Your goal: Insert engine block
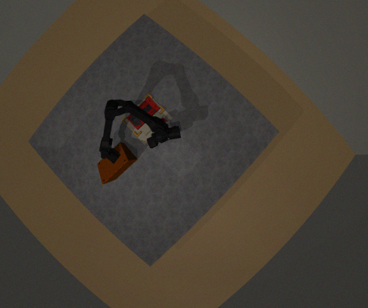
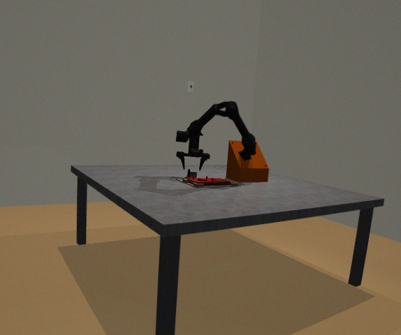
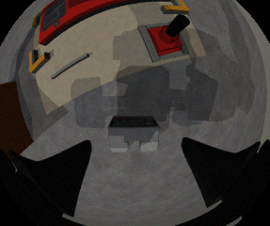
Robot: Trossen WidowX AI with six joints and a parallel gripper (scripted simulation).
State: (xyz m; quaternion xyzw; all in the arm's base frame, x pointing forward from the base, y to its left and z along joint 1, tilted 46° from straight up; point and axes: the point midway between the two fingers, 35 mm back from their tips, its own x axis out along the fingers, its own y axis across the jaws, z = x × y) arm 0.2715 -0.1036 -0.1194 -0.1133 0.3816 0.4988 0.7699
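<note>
Now: gripper tip 20 mm above the grey engine block.
</note>
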